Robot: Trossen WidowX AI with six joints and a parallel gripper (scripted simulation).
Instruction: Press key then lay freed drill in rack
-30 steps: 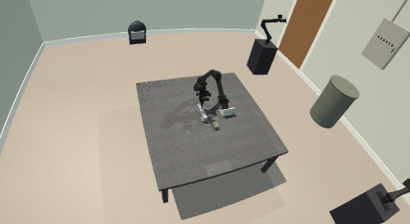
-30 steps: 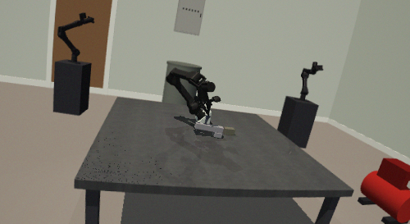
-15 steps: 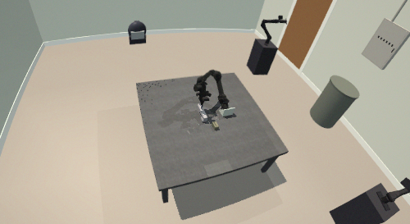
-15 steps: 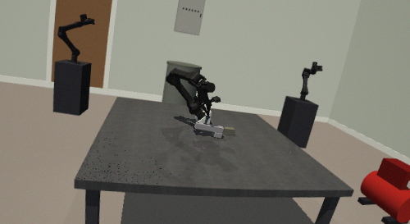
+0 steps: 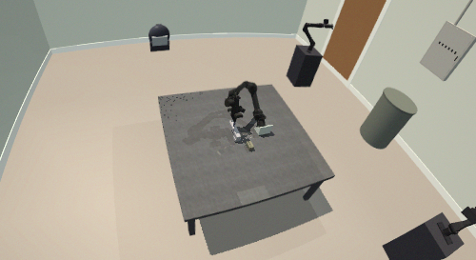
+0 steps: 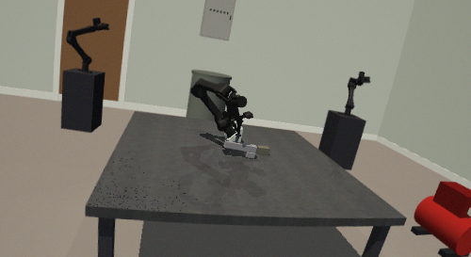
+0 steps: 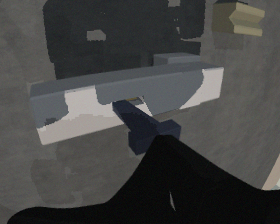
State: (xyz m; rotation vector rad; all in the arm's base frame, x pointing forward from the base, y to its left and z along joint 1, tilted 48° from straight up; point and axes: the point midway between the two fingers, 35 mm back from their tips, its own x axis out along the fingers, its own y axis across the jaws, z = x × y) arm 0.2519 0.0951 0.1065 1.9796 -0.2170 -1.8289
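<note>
The dark blue key is 40 mm below my gripper tip. Round my gripper tip: drill 70 mm below, 50 mm to the left, 10 mm behind.
</note>
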